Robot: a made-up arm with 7 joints. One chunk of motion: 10 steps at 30 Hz.
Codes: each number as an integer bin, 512 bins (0 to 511) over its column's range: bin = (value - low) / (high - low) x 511, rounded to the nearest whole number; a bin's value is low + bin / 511 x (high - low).
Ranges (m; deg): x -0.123..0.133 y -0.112..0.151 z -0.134..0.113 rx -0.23..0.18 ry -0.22..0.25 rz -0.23..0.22
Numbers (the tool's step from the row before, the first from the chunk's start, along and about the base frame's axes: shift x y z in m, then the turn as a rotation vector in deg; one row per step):
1: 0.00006 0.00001 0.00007 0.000 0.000 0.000
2: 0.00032 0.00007 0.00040 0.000 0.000 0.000
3: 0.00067 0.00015 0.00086 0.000 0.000 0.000
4: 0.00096 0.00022 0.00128 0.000 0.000 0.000
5: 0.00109 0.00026 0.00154 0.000 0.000 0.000
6: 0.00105 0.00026 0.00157 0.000 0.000 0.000
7: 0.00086 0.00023 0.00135 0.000 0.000 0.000
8: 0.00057 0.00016 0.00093 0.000 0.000 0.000
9: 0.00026 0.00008 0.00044 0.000 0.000 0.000
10: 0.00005 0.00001 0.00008 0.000 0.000 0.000
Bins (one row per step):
1: 246 218 277 287 239 261
2: 246 218 278 287 239 261
3: 247 218 279 287 239 261
4: 247 218 280 287 239 261
5: 248 218 280 287 239 261
6: 248 218 280 287 239 261
7: 247 218 280 287 239 261
8: 247 218 279 287 239 261
9: 246 218 278 287 239 261
10: 246 218 277 287 239 261

